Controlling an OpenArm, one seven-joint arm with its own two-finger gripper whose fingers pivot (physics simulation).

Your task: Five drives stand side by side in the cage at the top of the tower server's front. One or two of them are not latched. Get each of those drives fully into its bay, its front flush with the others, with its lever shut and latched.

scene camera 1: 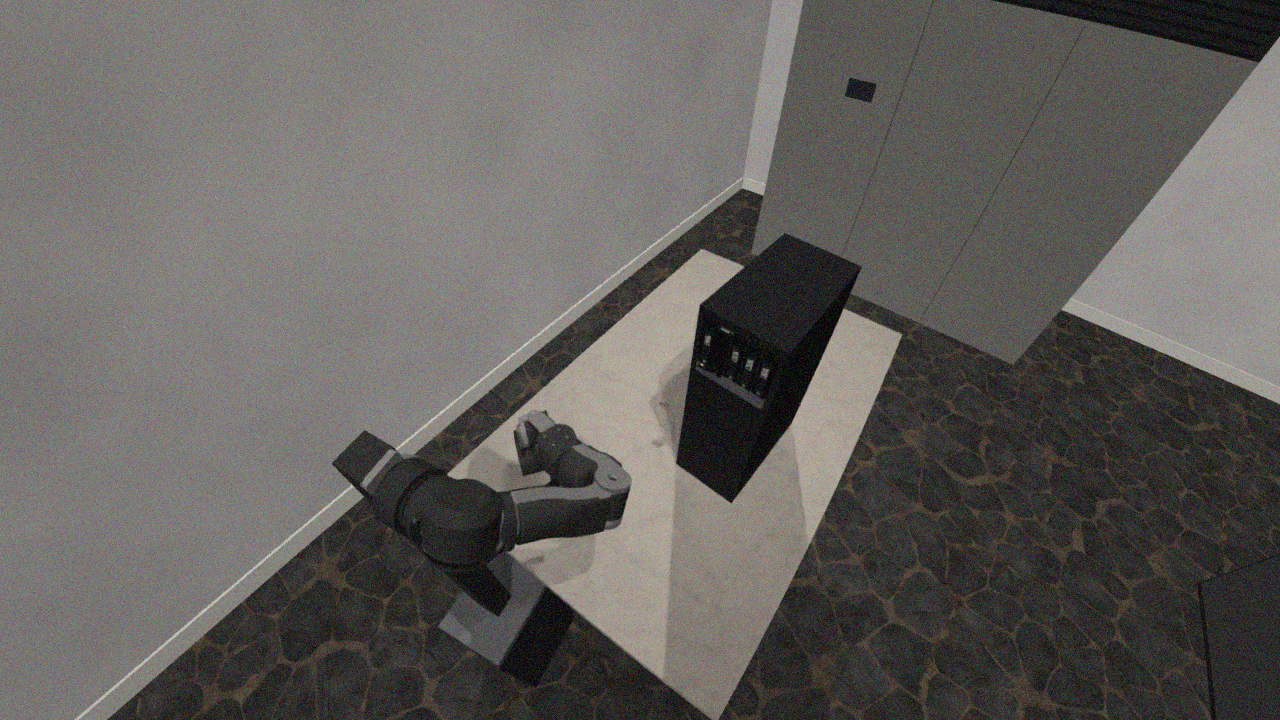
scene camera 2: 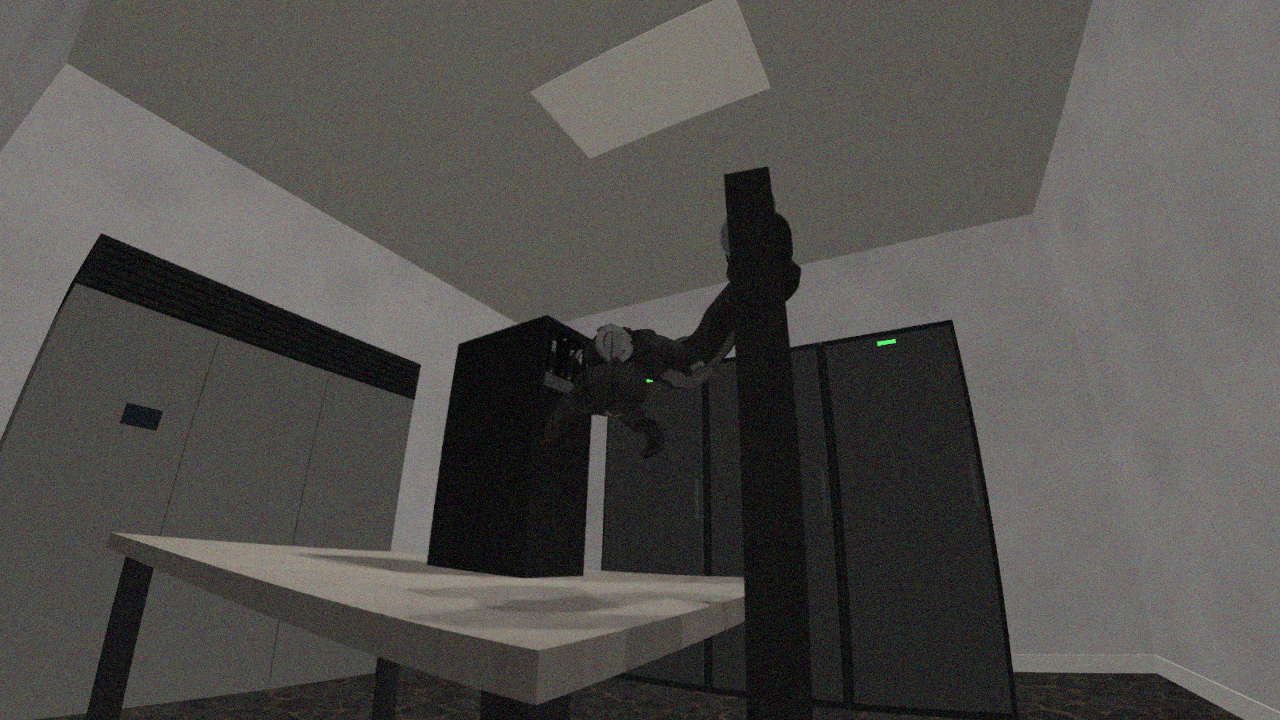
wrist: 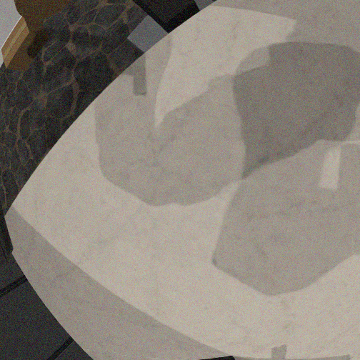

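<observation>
The black tower server (scene camera 1: pixel 729 429) (scene camera 2: pixel 501 456) stands upright on the table. The drive cage (scene camera 1: pixel 732 362) (scene camera 2: pixel 565 356) is at the top of its front. Light labels show on the leftmost drive (scene camera 1: pixel 706 347) and on three drives at the right. The second place from the left looks dark, with a small light spot near its top. Lever and latch states are too small to tell. My gripper (scene camera 1: pixel 528 450) (scene camera 2: pixel 601 437) is open and empty, above the table and in front of the server, apart from it. The server does not show in the wrist view.
The pale table (scene camera 1: pixel 626 376) (scene camera 2: pixel 375 600) (wrist: pixel 125 240) carries the server and shadows of the arm. The arm's dark post (scene camera 2: pixel 769 501) stands at the table's near end. A wall (scene camera 1: pixel 358 223) runs along the left. Grey cabinets (scene camera 1: pixel 913 161) stand behind the server and dark cabinets (scene camera 2: pixel 904 501) beyond the table.
</observation>
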